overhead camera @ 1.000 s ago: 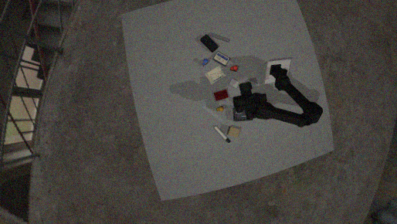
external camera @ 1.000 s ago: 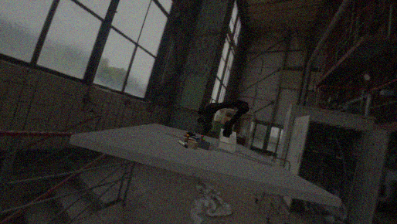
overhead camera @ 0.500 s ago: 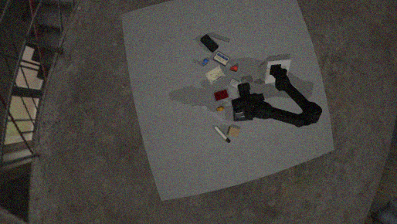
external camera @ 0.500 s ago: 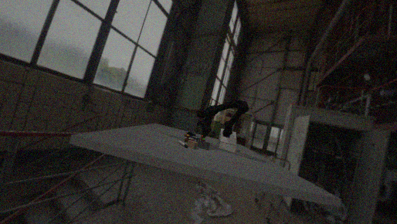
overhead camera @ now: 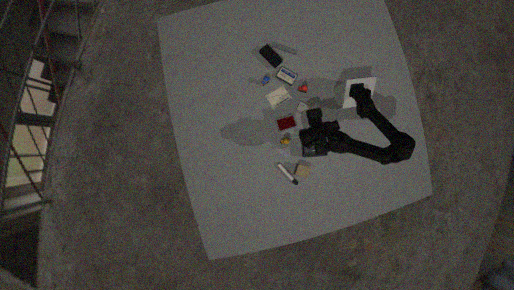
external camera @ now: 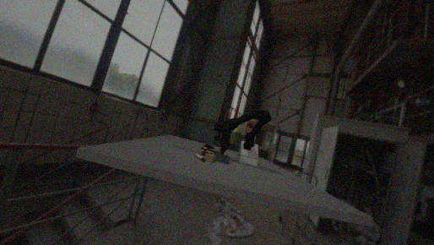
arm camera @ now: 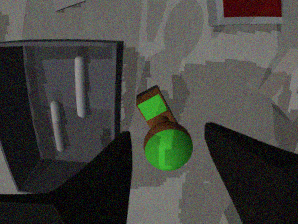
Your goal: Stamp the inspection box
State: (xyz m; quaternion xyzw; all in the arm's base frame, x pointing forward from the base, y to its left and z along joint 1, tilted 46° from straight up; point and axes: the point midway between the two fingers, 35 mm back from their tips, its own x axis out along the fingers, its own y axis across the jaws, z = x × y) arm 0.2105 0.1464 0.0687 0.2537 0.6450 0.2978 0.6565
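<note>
Now: the green-knobbed stamp 3 cm below my gripper tip. Round my gripper tip: dark tray: 7 cm to the left, 3 cm below; then red ink pad: 11 cm ahead, 6 cm to the right, 4 cm below; then yellow-knobbed stamp: 13 cm ahead, 3 cm below, 2 cm to the left.
</note>
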